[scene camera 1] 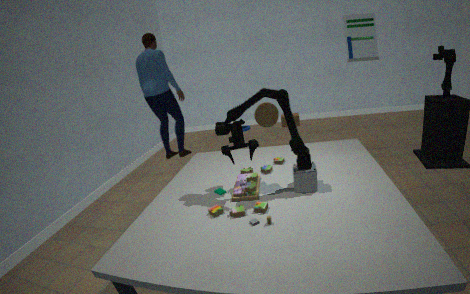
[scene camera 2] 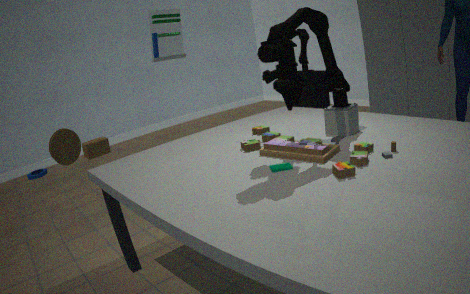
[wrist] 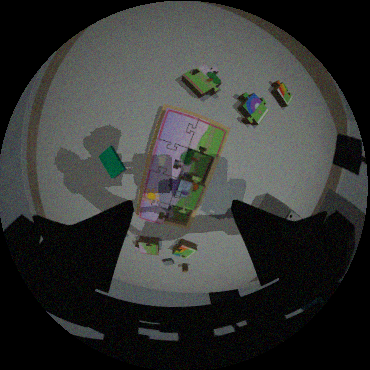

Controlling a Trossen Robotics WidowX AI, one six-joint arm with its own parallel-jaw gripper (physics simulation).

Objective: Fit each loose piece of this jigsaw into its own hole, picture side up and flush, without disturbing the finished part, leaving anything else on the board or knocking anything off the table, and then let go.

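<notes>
The jigsaw board (scene camera 1: 245, 199) (scene camera 2: 295, 157) (wrist: 198, 118) holds the joined picture part, with dark open holes on its green side. A green-and-pink piece (scene camera 1: 247, 170) (scene camera 2: 251, 145) (wrist: 200, 82), a blue-purple piece (scene camera 1: 266, 169) (scene camera 2: 271, 136) (wrist: 254, 106) and an orange-green piece (scene camera 1: 279, 160) (scene camera 2: 260, 130) (wrist: 282, 93) lie beyond one end. A rainbow piece (scene camera 1: 216, 210) (scene camera 2: 344, 170), a pink-green piece (scene camera 1: 238, 212) (scene camera 2: 359, 159) (wrist: 149, 246) and another orange-green piece (scene camera 1: 260, 206) (scene camera 2: 363, 147) (wrist: 185, 249) lie beyond the other. My gripper (scene camera 1: 243, 160) (wrist: 182, 205) is open and empty, high above the board.
A flat green block (scene camera 1: 220, 191) (scene camera 2: 281, 167) (wrist: 112, 162) lies beside the board. A small grey block (scene camera 1: 254, 222) (scene camera 2: 387, 155) (wrist: 168, 261) and a small brown block (scene camera 1: 269, 220) (scene camera 2: 393, 146) (wrist: 185, 267) lie near the pieces. The arm's grey base (scene camera 1: 305, 179) stands at the side.
</notes>
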